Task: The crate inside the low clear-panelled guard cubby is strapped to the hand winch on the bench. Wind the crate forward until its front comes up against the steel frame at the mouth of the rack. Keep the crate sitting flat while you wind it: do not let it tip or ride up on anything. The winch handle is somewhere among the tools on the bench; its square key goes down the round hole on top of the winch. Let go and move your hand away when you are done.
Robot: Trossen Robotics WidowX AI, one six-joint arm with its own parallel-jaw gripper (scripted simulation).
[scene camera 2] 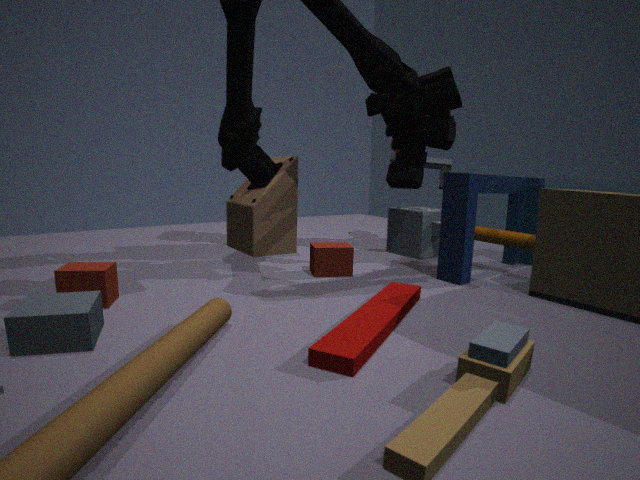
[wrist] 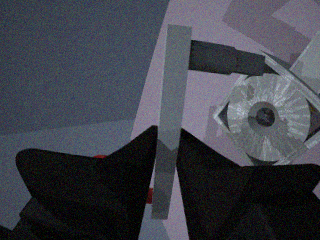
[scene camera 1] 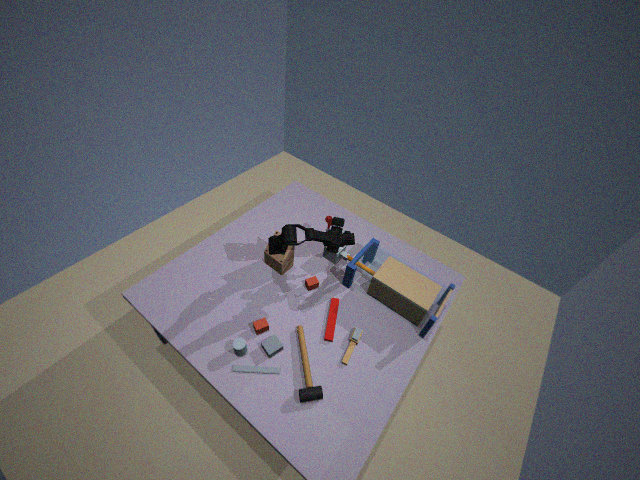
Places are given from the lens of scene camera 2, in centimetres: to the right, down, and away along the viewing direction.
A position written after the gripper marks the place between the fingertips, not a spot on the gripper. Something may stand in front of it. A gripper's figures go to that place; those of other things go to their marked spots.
gripper (scene camera 2: pixel 420 164): 20, -15, 79
red bar (scene camera 2: pixel 345 349): 2, 9, 32
